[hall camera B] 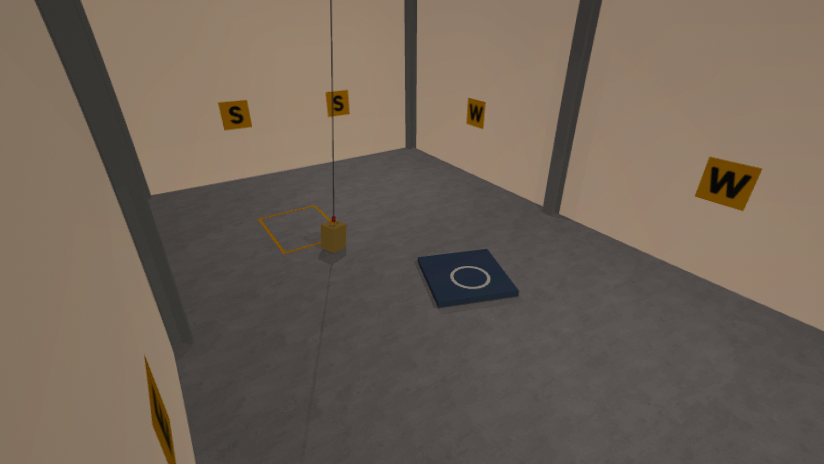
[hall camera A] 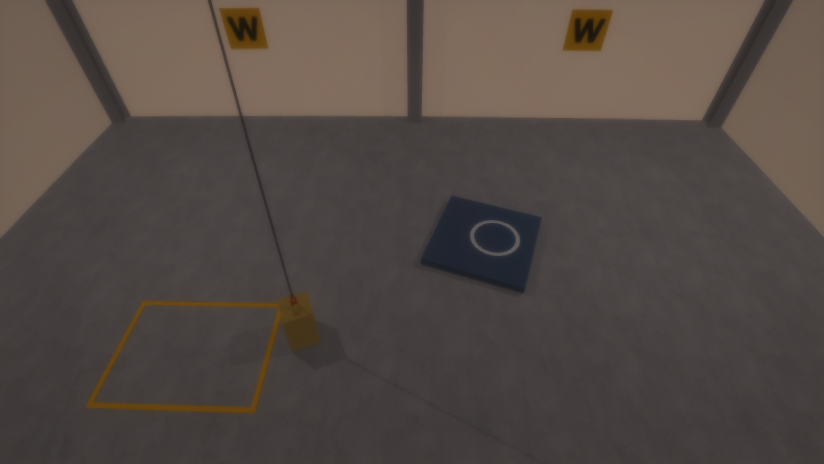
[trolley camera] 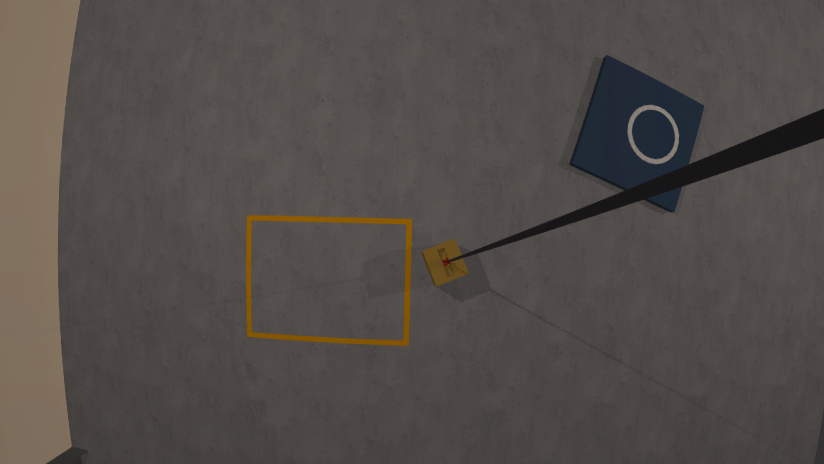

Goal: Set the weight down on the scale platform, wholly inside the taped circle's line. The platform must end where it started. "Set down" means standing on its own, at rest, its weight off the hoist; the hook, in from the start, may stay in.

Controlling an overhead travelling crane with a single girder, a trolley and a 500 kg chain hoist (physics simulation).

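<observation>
The yellow weight [hall camera A: 302, 335] [hall camera B: 333, 238] [trolley camera: 435, 270] hangs low above the floor, its shadow apart from its base. It is turned and slightly tilted in hall camera A. My red hook [hall camera A: 293, 300] [hall camera B: 333, 219] [trolley camera: 445, 261] is in its top fitting, on a taut chain that slants in hall camera A. The blue scale platform [hall camera A: 449, 230] [hall camera B: 437, 268] [trolley camera: 602, 121] lies flat on the floor, well apart from the weight, to its upper right in the trolley view. The white taped circle [hall camera A: 472, 236] [hall camera B: 452, 277] [trolley camera: 630, 133] on it shows whole and bears nothing.
A yellow-orange floor rectangle [hall camera A: 210, 408] [hall camera B: 271, 235] [trolley camera: 249, 276] lies beside the weight, to its left in the trolley view. Walls with lettered signs and grey columns [hall camera A: 414, 63] [hall camera B: 567, 115] bound the hall. The chain crosses a corner of the platform in the trolley view.
</observation>
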